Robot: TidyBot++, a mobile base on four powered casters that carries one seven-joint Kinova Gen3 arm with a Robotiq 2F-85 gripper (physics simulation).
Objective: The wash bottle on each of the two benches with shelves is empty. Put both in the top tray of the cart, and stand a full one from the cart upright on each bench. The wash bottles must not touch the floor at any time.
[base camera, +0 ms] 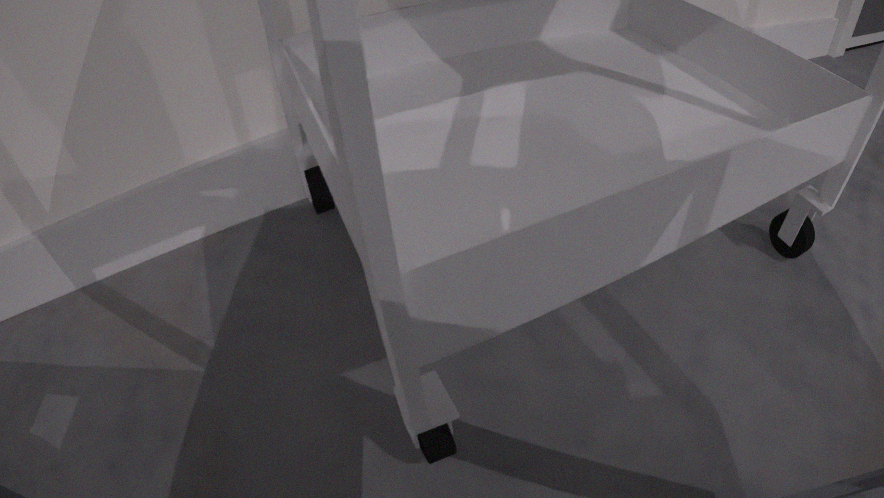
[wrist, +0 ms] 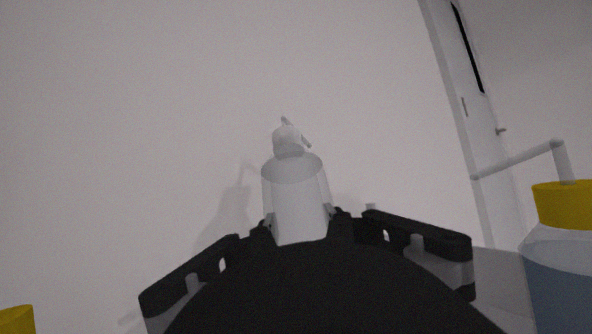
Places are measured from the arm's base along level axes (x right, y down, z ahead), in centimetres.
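Where they show: gripper, fingertip midpoint: [wrist: 300,218].
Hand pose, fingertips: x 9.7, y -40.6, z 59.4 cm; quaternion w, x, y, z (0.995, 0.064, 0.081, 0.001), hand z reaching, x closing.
Note:
Things, the pixels of their centre, and the offset from my fingertips. "spot": a spot on its surface instead. Level surfaces: height alone.
- blue liquid, body centre: [wrist: 564,270] dz -8.3, dx +15.4, dy +5.8 cm
- yellow cap, surface spot: [wrist: 17,319] spot: dz -8.3, dx -13.3, dy +0.2 cm
- grey floor, surface height: dy +80.7 cm
My gripper [wrist: 300,218] is shut on a clear, white-capped wash bottle [wrist: 295,175], which shows no coloured liquid and stands up between the fingers in the wrist view. A wash bottle with a yellow cap and blue liquid [wrist: 562,285] is close at the right edge of the wrist view, its spout pointing left. Part of another yellow cap [wrist: 17,319] shows at the lower left corner. The white cart [base camera: 532,290] stands near the wall in the base view; its lower tray shows, and its top tray is out of that view. The benches do not show.
A pale wall [wrist: 150,100] [base camera: 142,80] is behind the held bottle and beside the cart. A door [wrist: 480,135] with a dark narrow window is at the right in the wrist view. The cart's black casters [base camera: 437,442] [base camera: 791,233] rest on the grey floor [base camera: 278,426].

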